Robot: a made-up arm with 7 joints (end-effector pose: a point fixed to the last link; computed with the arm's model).
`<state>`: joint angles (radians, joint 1 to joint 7).
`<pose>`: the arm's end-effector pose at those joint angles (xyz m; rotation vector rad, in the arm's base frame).
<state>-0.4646 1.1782 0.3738 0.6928 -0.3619 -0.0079 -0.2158</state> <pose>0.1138 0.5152 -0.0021 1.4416 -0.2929 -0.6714</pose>
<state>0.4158 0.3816 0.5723 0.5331 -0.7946 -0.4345 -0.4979</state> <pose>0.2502 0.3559 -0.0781 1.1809 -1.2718 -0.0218</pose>
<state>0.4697 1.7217 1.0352 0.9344 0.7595 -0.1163 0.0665</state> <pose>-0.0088 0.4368 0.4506 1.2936 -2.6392 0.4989</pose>
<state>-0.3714 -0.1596 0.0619 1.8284 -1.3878 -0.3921 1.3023</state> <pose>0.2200 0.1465 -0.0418 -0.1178 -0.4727 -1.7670</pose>
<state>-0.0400 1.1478 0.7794 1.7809 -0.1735 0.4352 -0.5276</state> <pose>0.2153 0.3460 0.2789 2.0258 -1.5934 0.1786</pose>
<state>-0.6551 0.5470 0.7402 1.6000 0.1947 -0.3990 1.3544</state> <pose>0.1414 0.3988 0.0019 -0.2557 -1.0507 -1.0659</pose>
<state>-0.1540 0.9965 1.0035 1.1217 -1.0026 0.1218 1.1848</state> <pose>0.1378 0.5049 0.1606 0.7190 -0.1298 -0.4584</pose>
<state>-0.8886 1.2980 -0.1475 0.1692 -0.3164 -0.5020 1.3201</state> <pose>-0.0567 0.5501 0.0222 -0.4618 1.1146 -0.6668</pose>
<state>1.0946 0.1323 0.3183 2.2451 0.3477 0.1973 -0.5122</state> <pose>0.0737 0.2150 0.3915 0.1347 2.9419 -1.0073</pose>
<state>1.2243 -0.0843 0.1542 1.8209 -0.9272 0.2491 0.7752</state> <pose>0.1773 0.1783 0.4058 0.8185 -2.2273 -0.6088</pose>
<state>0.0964 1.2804 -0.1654 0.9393 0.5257 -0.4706 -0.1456</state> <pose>0.2448 0.4414 0.0681 0.9601 -1.5099 -0.3492</pose>
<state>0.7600 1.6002 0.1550 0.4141 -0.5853 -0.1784 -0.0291</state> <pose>0.0617 0.5600 0.2759 1.8900 -0.6252 -0.1325</pose>
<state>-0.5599 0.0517 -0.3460 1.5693 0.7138 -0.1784 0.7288</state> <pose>0.1387 0.0727 -0.1218 -1.2350 -1.1752 0.1053</pose>
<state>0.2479 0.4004 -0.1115 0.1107 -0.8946 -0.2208 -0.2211</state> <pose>0.1229 0.3005 -0.1909 0.6247 -0.4390 -0.9806</pose>
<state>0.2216 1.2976 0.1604 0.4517 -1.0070 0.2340 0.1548</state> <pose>0.1310 0.5432 0.1048 1.4899 0.2644 -0.6023</pose>
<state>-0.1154 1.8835 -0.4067 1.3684 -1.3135 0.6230 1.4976</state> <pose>0.2421 0.4122 0.1099 1.2935 1.3102 -0.8563</pose>
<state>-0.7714 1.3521 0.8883 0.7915 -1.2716 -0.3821 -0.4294</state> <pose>0.1288 0.5441 0.0991 1.6816 -0.2026 -1.7076</pose>
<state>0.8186 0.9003 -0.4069 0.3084 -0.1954 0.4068 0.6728</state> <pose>0.2483 0.4427 0.0571 0.4237 -0.3255 -0.2052</pose>
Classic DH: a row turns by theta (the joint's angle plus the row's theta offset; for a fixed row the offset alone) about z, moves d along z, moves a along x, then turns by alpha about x. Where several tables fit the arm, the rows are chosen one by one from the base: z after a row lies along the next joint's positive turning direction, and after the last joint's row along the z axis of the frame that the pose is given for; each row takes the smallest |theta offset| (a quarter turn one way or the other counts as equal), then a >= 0, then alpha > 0; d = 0 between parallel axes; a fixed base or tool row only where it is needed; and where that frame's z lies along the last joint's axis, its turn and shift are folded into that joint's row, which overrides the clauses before.
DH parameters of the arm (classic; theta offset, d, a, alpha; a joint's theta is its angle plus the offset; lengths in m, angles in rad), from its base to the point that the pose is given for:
base (fixed): 0 0.163 -0.025 1.5708
joint 1: 1.5708 -0.16 0.014 1.5708
joint 2: 1.5708 0.029 0.008 1.5708
joint 3: 1.5708 -0.161 0.026 1.5708
joint 4: 0 -0.008 -0.017 -1.5708
joint 5: 0 -0.245 0.014 -1.5708
joint 6: 1.5708 -0.01 0.014 -1.5708
joint 7: 1.5708 0.005 0.008 -1.5708
tool (fixed): 1.5708 0.007 0 0

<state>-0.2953 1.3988 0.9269 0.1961 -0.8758 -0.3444 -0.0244</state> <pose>0.0335 0.5726 0.1128 1.4828 -0.1852 -0.5286</pose>
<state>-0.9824 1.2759 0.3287 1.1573 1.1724 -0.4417 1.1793</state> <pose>0.1385 0.4420 -0.0444 -0.5168 -0.9765 -0.6492</pose>
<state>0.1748 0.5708 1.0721 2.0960 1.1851 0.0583 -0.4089</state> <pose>0.0937 0.3529 0.2892 0.0694 -2.5969 1.0917</pose>
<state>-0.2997 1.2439 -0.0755 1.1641 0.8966 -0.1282 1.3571</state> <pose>0.2195 0.4078 -0.0020 -0.7252 -0.7912 -0.8109</pose>
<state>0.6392 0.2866 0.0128 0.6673 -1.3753 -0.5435 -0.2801</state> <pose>0.3384 0.2527 -0.0123 1.0117 -1.5053 -1.3199</pose>
